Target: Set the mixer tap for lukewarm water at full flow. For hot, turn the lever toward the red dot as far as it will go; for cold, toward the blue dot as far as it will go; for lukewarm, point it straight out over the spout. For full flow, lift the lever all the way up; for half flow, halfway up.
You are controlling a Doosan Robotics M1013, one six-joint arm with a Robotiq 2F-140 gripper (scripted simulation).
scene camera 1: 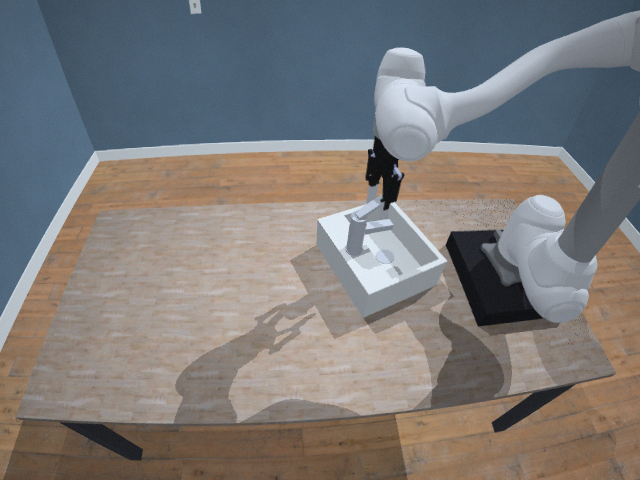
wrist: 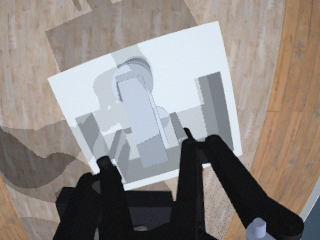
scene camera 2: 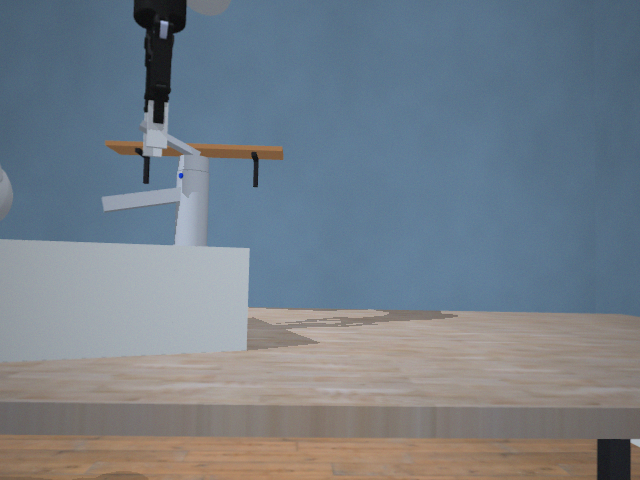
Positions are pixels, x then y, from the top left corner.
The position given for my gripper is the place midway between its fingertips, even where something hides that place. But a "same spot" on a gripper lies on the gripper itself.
Labels:
My gripper shows in scene camera 1 [376, 210], in the wrist view and in scene camera 2. The same spot on my gripper: [wrist: 253, 206] is [scene camera 2: 166, 38].

